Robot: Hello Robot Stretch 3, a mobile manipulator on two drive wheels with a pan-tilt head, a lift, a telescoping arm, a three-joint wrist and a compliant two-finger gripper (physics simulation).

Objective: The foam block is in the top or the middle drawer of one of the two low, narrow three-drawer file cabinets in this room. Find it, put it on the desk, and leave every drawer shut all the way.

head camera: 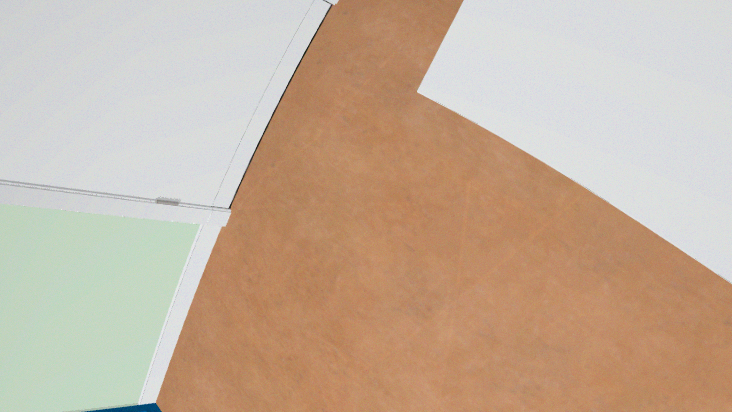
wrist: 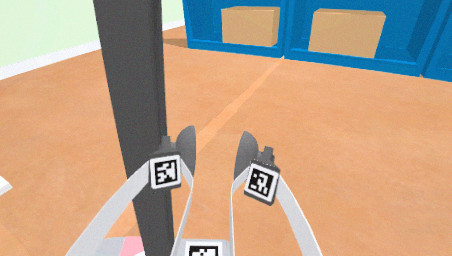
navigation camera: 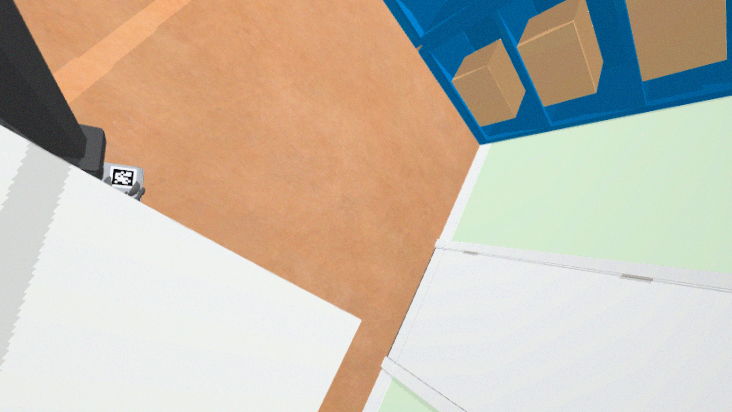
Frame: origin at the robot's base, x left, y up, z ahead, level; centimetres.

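Where they show: gripper, fingertip midpoint: (wrist: 217,145) (navigation camera: 123,179).
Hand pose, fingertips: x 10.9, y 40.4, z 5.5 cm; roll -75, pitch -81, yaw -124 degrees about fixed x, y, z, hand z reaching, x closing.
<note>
After its pixels a point has its place.
A large flat white top (head camera: 589,102) {z 32.9, x -15.8, y 72.0 cm} (navigation camera: 169,307) {z 16.7, x -10.4, y 72.0 cm}, which looks like the desk, fills the right of the head view and the lower left of the navigation view. No object shows on the visible part. My gripper (navigation camera: 137,191) (wrist: 217,145) {z 5.5, x 10.9, y 40.4 cm} is open, with nothing between its fingertips in the wrist view. In the navigation view it is beside the long edge of the white top, which partly hides it. The foam block, the two file cabinets and their drawers do not show in these views.
A blue shelf unit (head camera: 133,407) {z 216.8, x 73.8, y 12.7 cm} (navigation camera: 604,115) {z 214.9, x 75.4, y 81.3 cm} (wrist: 235,49) holds cardboard boxes (navigation camera: 489,97) (wrist: 250,27). A white door (head camera: 128,102) {z 152.1, x -35.5, y 55.6 cm} (navigation camera: 563,327) {z 152.4, x -35.0, y 82.3 cm} stands beside the green wall (head camera: 92,296) {z 188.4, x 21.7, y 45.0 cm} (navigation camera: 589,194) {z 190.9, x 25.9, y 80.5 cm}. My dark mast (wrist: 132,100) {z -0.8, x 11.7, y 44.7 cm} crosses the wrist view. Brown floor lies between the white top and the door.
</note>
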